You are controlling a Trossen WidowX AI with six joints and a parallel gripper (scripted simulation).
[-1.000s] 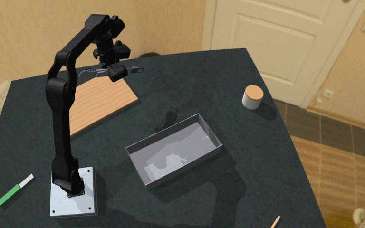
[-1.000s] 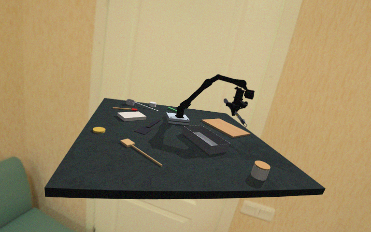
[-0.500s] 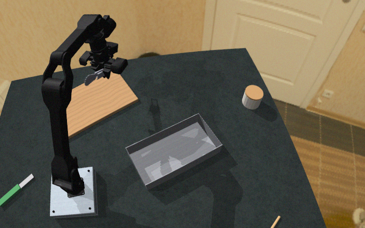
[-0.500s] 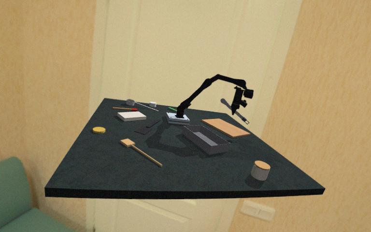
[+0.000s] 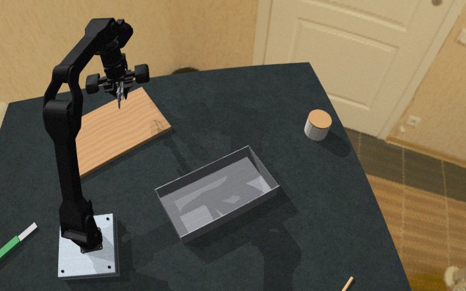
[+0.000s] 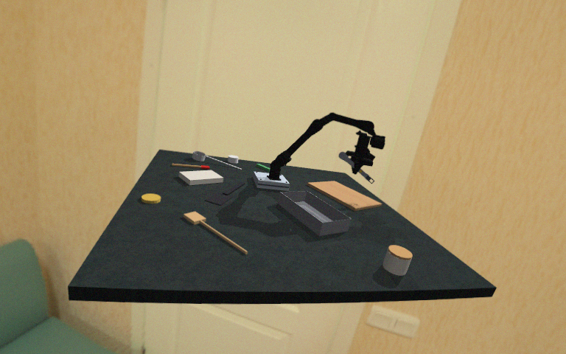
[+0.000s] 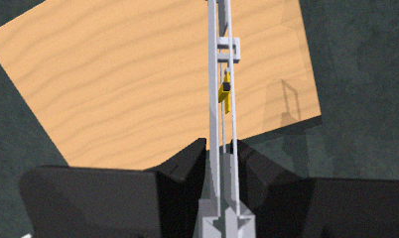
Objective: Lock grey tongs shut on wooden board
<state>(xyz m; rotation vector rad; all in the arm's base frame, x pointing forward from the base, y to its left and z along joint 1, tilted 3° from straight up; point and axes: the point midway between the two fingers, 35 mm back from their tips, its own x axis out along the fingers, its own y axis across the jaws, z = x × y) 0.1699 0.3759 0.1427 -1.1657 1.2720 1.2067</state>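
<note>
Right now the yellow lock piece is 30 mm to the left of my gripper tip and 20 mm above it. From my gripper tip the other things lie so: wooden board: 80 mm behind, 20 mm to the left, 150 mm below; grey roasting tin: 210 mm ahead, 310 mm to the right, 130 mm below; white block: 170 mm behind, 750 mm to the right, 140 mm below.
</note>
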